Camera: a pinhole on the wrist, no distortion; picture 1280 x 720 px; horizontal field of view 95.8 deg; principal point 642.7 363.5 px. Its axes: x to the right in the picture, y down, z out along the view. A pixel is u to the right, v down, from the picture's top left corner.
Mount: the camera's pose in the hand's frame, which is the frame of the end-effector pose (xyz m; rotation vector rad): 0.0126 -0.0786 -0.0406 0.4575 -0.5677 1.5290
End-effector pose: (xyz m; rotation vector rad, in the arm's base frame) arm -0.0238 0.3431 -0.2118 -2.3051 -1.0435 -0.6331
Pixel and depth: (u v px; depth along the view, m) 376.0 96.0 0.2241
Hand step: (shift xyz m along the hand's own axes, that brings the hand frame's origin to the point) 0.1070 -0.2972 0.0816
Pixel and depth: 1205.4 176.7 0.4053
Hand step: 0.1032 -0.0121 0.5289
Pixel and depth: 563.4 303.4 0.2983
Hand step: 0.0276 -0.2925 0.1731
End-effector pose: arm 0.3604 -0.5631 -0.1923 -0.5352 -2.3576 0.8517
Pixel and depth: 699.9 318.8 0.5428
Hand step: 0.0203 -0.3660 0.4248
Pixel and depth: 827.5 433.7 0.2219
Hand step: -0.0302 -0.1570 0.1762
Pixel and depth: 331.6 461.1 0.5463
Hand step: -0.0995 -0.6437 0.2073
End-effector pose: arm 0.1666 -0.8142 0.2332 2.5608 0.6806 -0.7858
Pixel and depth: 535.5 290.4 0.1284
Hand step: 0.0222 -0.1756 0.0478
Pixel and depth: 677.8 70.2 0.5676
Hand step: 0.2649 -0.3971 0.4504
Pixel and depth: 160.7 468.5 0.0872
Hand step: -0.0054 -0.1893 -0.0167
